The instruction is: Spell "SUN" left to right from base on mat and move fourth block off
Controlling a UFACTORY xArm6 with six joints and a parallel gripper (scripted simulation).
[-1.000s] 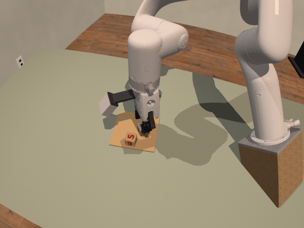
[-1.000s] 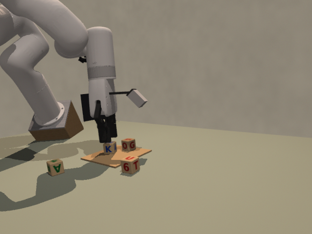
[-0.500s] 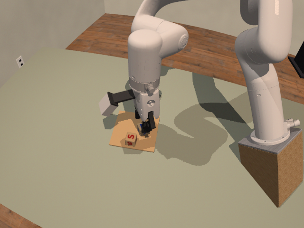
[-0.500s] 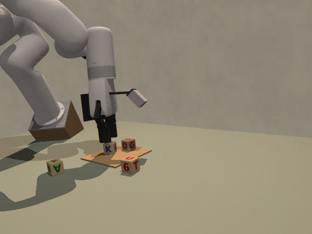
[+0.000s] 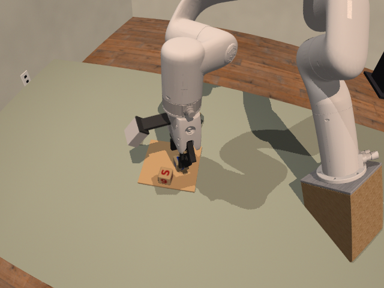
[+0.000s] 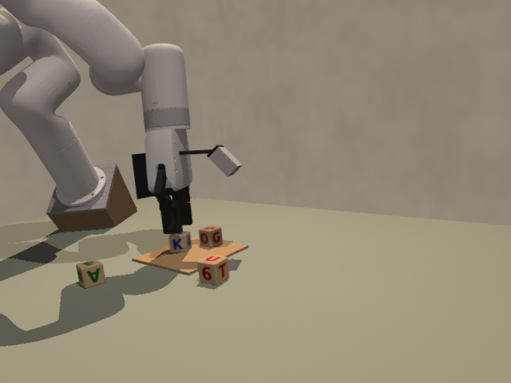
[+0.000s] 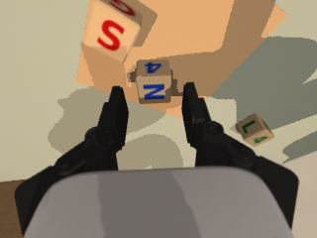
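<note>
Right now my hand is 40 mm above the N block. Also, from my hand: U block (140 mm ahead, 80 mm to the right, 40 mm below); then tan mat (30 mm ahead, 60 mm below); then S block (30 mm ahead, 40 mm to the left, 40 mm below).
</note>
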